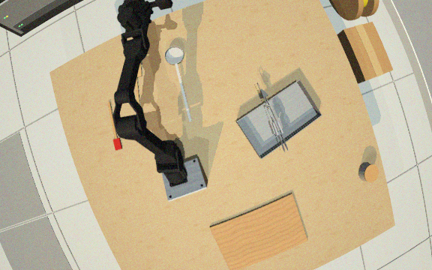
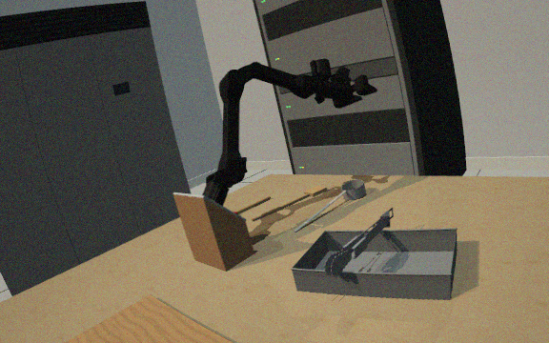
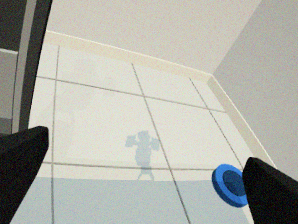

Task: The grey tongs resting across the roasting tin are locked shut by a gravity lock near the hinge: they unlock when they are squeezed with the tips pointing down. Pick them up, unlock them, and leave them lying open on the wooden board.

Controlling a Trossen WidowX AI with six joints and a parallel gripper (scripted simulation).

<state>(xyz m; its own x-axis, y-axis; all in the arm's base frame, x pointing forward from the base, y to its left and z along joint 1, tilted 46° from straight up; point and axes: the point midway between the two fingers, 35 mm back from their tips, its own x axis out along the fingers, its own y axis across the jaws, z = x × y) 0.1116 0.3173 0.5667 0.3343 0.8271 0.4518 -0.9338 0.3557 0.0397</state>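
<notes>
Right now the grey roasting tin is 580 mm to the right of my gripper tip, 310 mm ahead of it and 270 mm below it. From my gripper tip the other things lie so: cork-lidded jar (940 mm to the right, 640 mm ahead, 270 mm below); wooden board (1010 mm to the right, 290 mm below, 100 mm ahead); red-tipped stick (420 mm to the right, 330 mm behind, 300 mm below).
</notes>
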